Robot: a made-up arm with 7 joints.
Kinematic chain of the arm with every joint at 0, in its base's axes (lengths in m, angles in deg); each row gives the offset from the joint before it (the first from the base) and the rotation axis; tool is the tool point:
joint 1: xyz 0 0.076 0 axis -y
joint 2: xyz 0 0.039 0 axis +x
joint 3: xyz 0 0 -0.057 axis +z
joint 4: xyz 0 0 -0.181 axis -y
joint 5: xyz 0 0 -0.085 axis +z
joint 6: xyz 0 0 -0.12 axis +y
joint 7: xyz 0 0 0 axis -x
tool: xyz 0 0 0
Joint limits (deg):
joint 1: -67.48..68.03
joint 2: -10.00..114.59
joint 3: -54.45..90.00
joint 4: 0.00..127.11
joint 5: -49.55..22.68
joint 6: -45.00..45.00
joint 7: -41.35..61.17
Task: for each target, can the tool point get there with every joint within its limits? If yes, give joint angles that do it. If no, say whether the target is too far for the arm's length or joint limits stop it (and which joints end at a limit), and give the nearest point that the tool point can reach.
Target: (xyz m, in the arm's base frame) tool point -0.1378 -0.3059 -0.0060
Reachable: no: joint limits stop it (at a limit: joint 1, joint 2, joint 3) | nearest point -0.1210 -0.0847 -0.1782 | short by 0.281 m
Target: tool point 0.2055 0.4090 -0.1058
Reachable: yes | joints 39.70 27.56 60.85 65.03 4.79 4.15 17.87
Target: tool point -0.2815 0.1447 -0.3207
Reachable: yes | joints -55.27 4.84 -2.99 30.25 7.85 27.21 -10.02
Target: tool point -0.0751 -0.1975 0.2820
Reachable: no: joint limits stop it (at a limit: joint 1, joint 2, joint 3, joint 4) | nearest point 0.1185 -0.0358 0.0547 | short by 0.340 m
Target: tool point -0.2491 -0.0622 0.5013
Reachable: no: too far | nearest point -0.1134 0.1983 0.2283 | short by 0.401 m
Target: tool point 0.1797 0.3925 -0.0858
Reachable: yes | joints -33.36 104.04 -11.74 79.38 -39.99 25.69 0.81
